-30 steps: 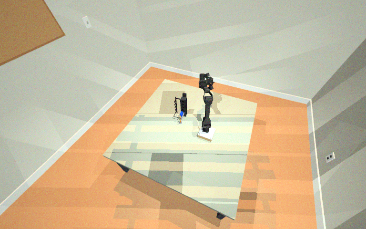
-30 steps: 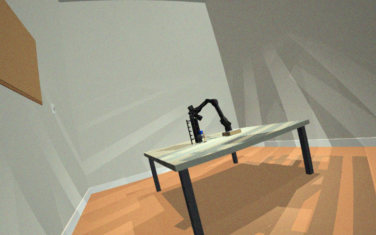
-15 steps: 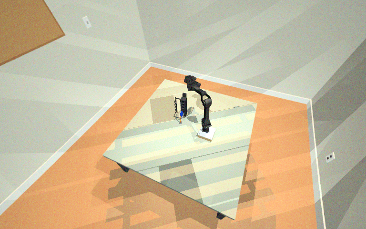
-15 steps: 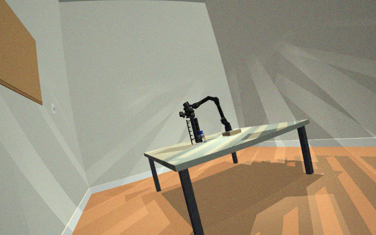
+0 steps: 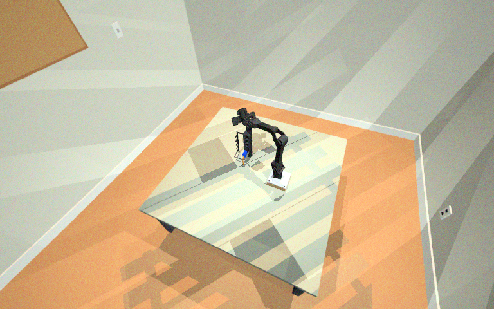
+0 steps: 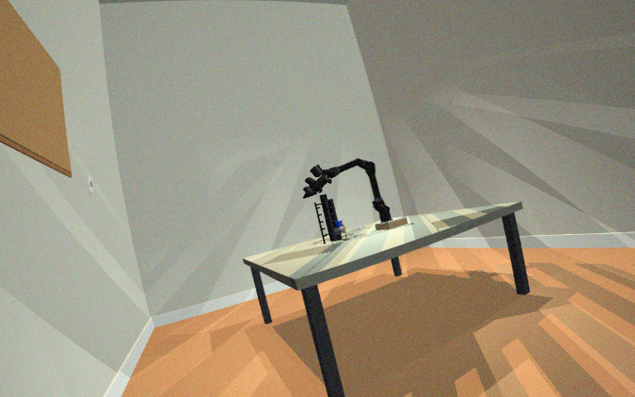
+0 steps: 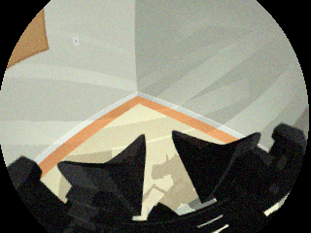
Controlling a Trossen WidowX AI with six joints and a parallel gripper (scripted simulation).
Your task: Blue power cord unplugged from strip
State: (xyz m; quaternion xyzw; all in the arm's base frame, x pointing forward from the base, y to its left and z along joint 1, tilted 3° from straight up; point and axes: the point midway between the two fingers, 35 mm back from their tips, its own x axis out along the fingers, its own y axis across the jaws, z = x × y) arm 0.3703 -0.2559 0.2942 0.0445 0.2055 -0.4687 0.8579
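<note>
The blue plug lies 200 mm below my gripper tip, 190 mm to the left of it and 80 mm behind it.
</note>
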